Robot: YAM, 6 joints.
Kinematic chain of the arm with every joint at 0, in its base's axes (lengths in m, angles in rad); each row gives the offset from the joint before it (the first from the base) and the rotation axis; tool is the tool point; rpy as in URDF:
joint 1: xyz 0 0 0.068 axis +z
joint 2: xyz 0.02 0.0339 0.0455 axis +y
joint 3: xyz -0.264 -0.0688 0 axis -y
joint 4: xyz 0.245 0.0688 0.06 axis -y
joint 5: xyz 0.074 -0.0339 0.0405 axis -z
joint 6: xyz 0.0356 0 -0.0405 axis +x
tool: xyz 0 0 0 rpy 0 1.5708 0
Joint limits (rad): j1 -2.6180..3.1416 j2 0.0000..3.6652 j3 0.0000..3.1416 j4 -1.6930..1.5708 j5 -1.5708..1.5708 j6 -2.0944..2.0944
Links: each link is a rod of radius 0.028 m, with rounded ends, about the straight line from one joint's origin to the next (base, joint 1, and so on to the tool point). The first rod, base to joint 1, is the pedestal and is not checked.
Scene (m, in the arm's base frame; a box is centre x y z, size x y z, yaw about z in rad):
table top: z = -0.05
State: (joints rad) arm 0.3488 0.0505 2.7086 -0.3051 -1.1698 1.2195
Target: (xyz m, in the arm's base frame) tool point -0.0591 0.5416 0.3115
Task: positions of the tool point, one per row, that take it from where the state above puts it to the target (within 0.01 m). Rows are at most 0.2 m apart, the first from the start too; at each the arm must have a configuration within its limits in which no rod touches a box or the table.
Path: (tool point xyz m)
1: -0.5509 0.0014 0.2603
2: -0.5265 0.1597 0.2707
3: -0.4575 0.3039 0.2810
4: -0.3499 0.4217 0.2912
5: -0.2131 0.5033 0.3013
6: -0.0591 0.5416 0.3115

